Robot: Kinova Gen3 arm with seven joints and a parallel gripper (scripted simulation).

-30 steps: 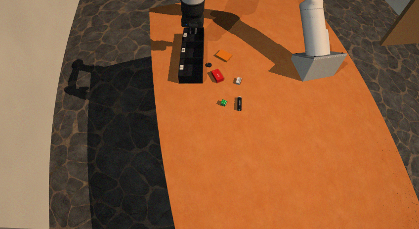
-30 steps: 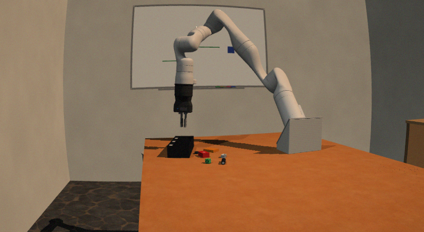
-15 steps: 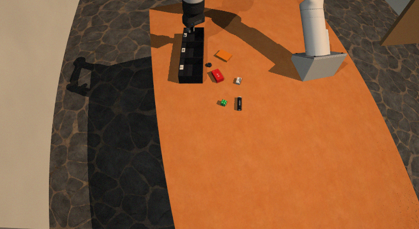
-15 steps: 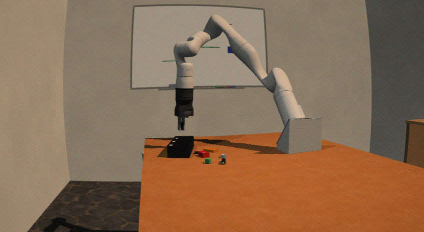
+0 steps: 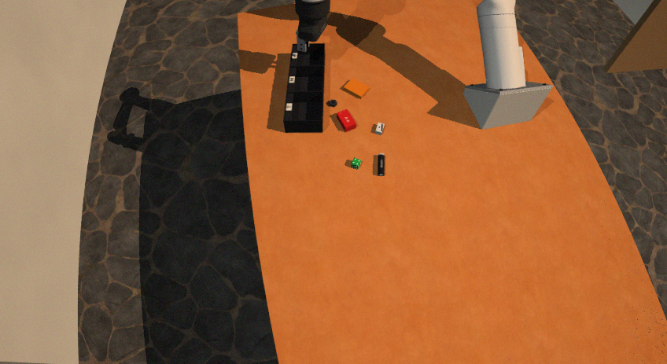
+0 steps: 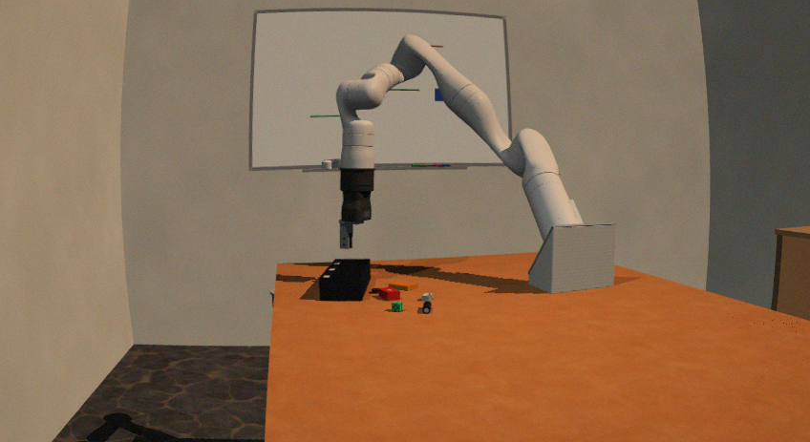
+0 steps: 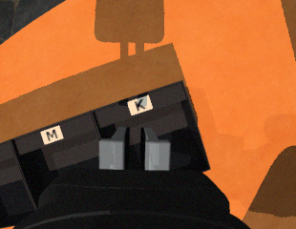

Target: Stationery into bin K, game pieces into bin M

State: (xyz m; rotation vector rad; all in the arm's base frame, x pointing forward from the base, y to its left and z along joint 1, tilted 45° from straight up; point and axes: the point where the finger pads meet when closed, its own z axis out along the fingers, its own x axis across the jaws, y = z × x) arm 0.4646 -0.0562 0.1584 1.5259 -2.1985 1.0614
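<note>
Right now my hand is 70 mm to the right of the black row and 70 mm above it. Also, from my hand: orange block: 120 mm behind, 90 mm below, 80 mm to the left; then black nut: 120 mm to the left, 90 mm below, 60 mm behind; then red 9V battery: 170 mm to the left, 90 mm below, 80 mm behind.
</note>
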